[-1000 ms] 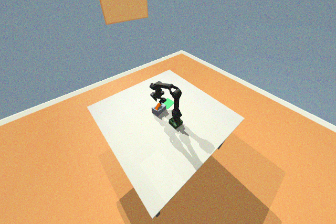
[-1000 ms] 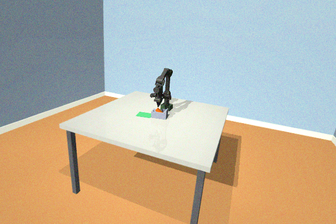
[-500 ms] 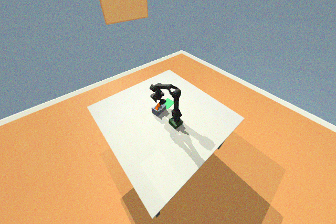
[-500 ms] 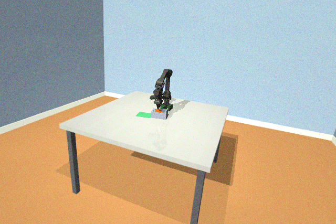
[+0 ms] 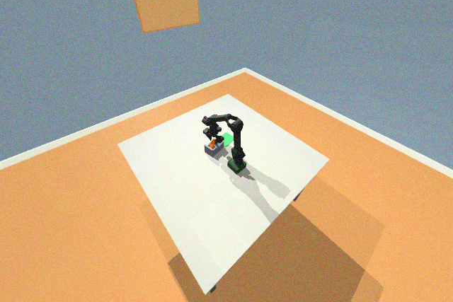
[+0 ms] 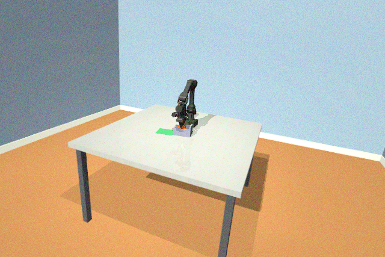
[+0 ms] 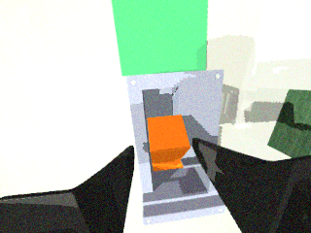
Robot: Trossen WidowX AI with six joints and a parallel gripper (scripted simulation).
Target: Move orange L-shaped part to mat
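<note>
The orange l-shaped part lies 30 mm to the left of my gripper tip, 30 mm below it and 20 mm behind it. Round my gripper tip: green mat: 150 mm to the right, 90 mm below, 20 mm ahead.
</note>
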